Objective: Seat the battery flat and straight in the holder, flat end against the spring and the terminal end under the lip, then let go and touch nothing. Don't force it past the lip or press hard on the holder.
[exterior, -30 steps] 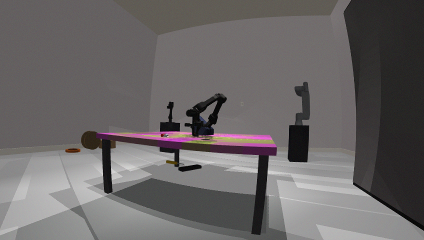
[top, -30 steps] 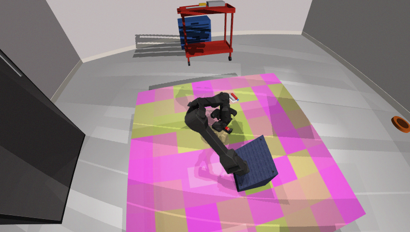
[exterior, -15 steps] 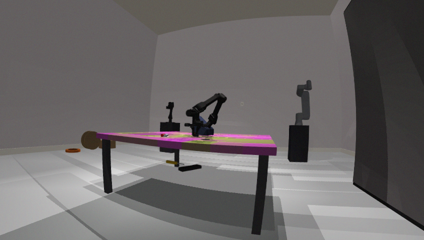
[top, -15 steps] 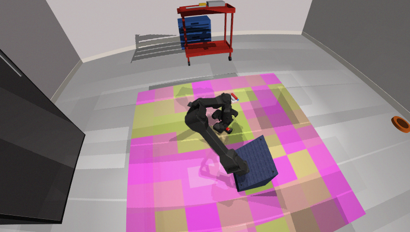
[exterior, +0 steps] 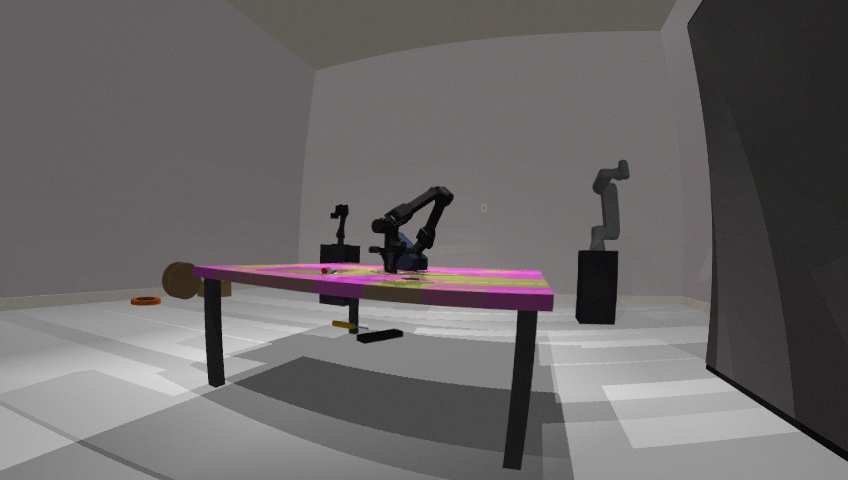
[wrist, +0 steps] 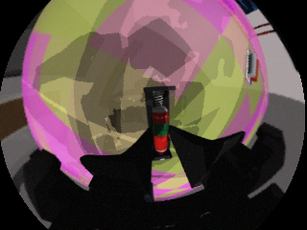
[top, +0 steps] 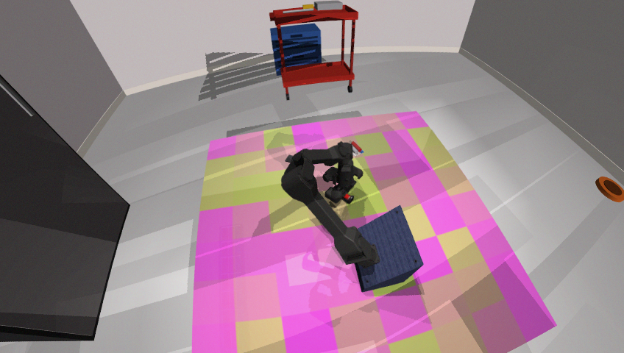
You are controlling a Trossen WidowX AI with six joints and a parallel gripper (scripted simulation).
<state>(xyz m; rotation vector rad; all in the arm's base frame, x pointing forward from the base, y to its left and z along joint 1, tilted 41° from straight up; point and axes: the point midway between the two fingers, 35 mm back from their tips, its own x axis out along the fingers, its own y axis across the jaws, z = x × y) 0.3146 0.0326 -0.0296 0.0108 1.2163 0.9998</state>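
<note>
My gripper tip is 10 mm below the battery. The rest, counted from my gripper tip: dark flat piece: 270 mm ahead, 200 mm to the left, 10 mm below.
</note>
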